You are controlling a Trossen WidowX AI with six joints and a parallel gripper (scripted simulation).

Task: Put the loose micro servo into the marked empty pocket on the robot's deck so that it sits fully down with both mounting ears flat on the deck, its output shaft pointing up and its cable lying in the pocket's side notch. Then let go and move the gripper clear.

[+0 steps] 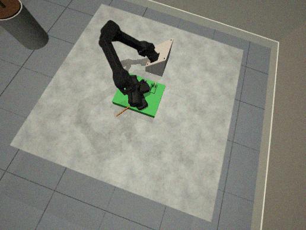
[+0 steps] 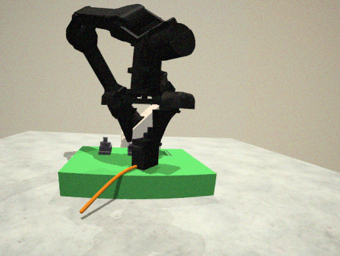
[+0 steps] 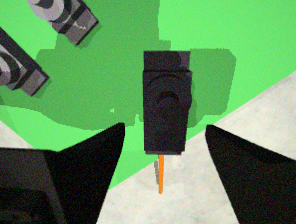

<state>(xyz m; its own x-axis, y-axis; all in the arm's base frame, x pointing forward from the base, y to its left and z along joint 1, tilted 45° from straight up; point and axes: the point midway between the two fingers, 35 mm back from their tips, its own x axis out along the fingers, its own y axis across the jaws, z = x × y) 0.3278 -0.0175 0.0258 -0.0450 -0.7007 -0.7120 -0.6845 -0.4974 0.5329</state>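
Right now my gripper tip is 70 mm above the green deck, 30 mm past it and 10 mm to the left of it.
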